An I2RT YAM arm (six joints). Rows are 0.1 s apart.
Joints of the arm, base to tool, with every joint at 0 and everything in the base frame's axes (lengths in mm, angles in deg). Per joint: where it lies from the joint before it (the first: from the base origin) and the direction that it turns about. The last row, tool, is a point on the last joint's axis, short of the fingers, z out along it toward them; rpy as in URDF.
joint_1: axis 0 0 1 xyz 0 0 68
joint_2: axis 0 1 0 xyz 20 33.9 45.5
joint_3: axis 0 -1 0 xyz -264 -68.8 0
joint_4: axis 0 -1 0 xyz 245 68.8 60
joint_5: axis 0 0 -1 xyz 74 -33.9 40.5
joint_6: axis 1 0 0 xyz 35.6 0 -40.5
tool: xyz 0 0 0 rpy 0 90 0
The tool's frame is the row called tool.
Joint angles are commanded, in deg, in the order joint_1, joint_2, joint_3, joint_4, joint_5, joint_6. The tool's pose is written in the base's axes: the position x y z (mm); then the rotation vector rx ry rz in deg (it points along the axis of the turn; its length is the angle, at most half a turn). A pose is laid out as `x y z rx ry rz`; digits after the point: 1 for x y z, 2 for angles.
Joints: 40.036 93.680 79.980 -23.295 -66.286 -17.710
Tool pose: 254.5 256.4 324.1 -88.77 83.05 85.21
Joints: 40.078 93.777 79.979 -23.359 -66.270 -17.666
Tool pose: 254.5 256.7 323.4 -88.78 83.25 85.31
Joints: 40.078 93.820 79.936 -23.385 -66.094 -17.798
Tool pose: 254.7 256.8 322.8 -88.80 83.36 85.09
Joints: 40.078 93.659 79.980 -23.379 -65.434 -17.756
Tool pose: 254.6 256.5 323.8 -88.60 83.62 84.32
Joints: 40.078 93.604 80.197 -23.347 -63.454 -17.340
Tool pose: 255.6 256.7 324.7 -87.82 85.02 82.31
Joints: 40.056 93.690 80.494 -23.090 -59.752 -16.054
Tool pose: 258.3 257.4 325.0 -85.93 88.14 78.86
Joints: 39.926 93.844 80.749 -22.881 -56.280 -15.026
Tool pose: 261.5 257.5 324.8 -84.01 90.95 75.52
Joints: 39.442 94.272 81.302 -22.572 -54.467 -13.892
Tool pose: 266.5 256.8 325.2 -82.15 92.85 73.79
